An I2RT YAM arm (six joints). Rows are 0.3 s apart.
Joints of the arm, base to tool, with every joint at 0 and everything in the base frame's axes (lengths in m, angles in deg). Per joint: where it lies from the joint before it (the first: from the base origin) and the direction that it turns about. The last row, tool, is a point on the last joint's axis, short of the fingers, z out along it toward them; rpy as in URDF.
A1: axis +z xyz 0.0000 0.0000 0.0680
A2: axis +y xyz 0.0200 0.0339 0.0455
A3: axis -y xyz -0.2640 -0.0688 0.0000
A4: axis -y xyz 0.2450 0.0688 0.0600
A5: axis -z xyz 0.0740 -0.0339 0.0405
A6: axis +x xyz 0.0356 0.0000 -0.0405
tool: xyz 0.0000 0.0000 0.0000 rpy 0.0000 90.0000 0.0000
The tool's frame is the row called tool.
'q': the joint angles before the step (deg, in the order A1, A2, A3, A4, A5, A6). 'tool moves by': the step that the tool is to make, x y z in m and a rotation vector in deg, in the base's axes. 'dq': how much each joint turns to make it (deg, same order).
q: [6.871, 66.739, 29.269, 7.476, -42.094, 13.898]
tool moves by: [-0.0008, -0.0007, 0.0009, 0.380, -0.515, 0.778]
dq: [-0.267, -0.281, -0.110, 0.159, -1.065, -0.333]
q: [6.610, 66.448, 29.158, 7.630, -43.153, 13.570]
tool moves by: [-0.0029, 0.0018, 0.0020, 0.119, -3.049, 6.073]
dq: [-0.031, -0.291, 0.156, -0.725, -5.185, -4.634]
